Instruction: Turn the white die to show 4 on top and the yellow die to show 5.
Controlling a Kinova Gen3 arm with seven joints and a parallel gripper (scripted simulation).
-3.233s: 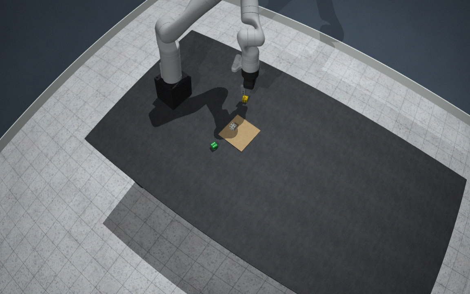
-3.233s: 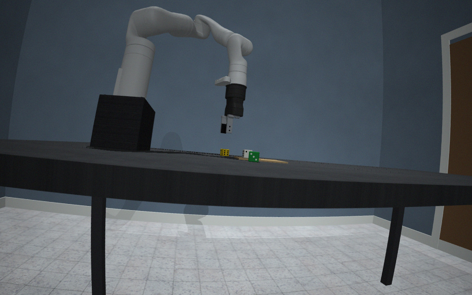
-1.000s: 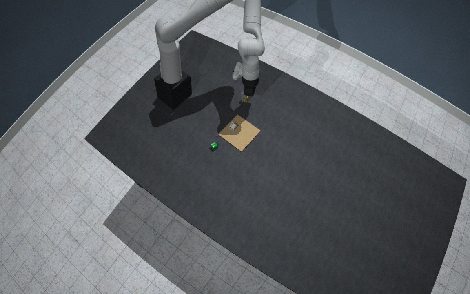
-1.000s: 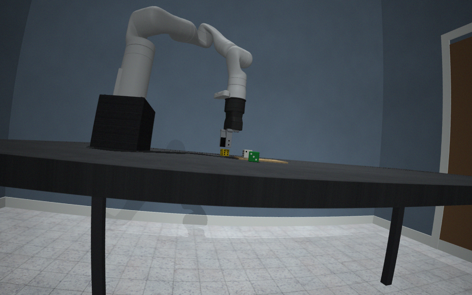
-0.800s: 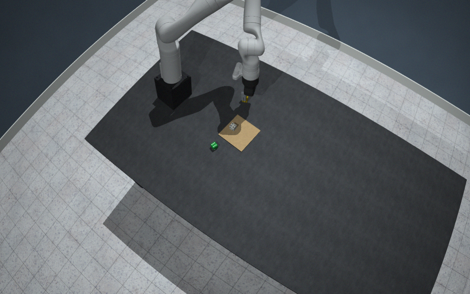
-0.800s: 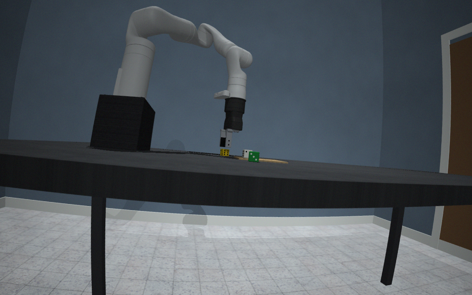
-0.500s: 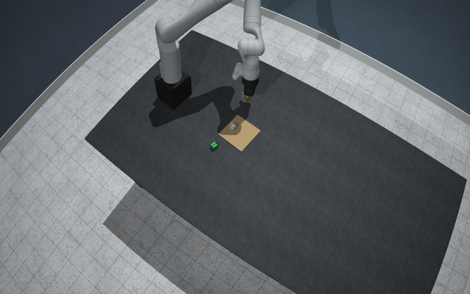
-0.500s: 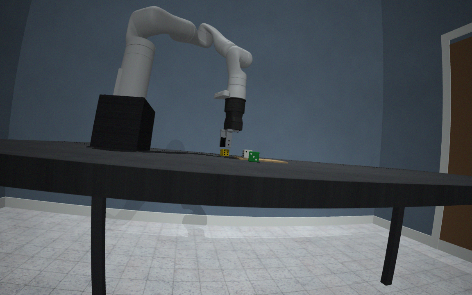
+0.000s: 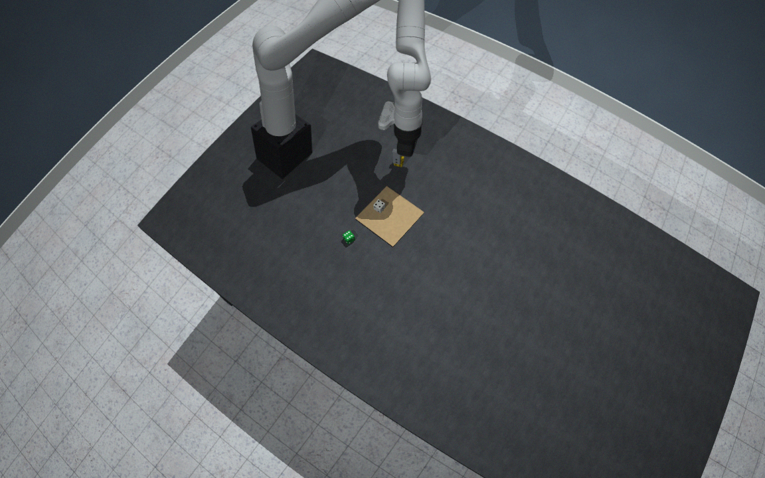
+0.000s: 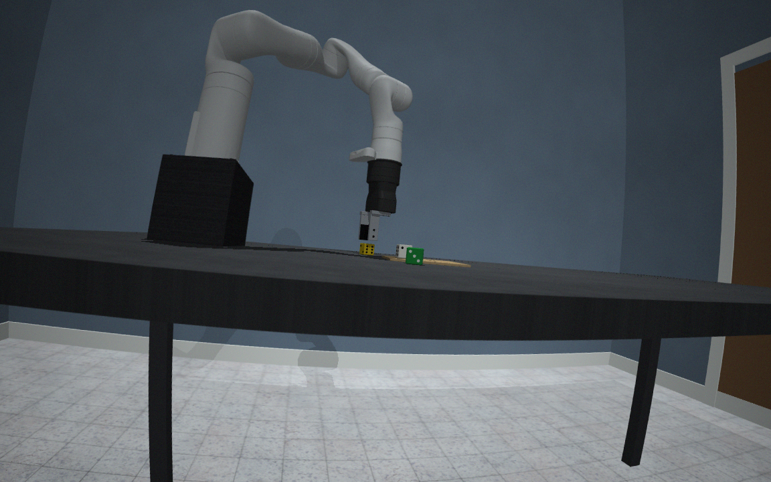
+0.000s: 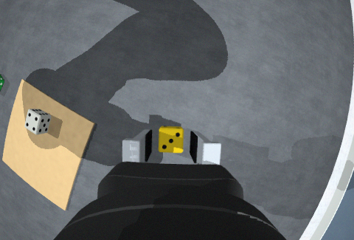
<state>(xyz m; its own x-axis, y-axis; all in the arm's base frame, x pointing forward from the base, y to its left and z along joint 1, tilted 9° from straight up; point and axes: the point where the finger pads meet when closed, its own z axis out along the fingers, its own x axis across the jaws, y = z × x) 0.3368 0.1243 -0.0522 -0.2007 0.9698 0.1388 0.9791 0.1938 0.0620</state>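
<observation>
Now: the yellow die 4 cm below my hand. From my hand the other things lie so: green die: 29 cm to the right, 4 cm below; white die: 17 cm to the right, 3 cm below, 2 cm ahead; tan mat: 17 cm to the right, 6 cm ahead, 5 cm below.
</observation>
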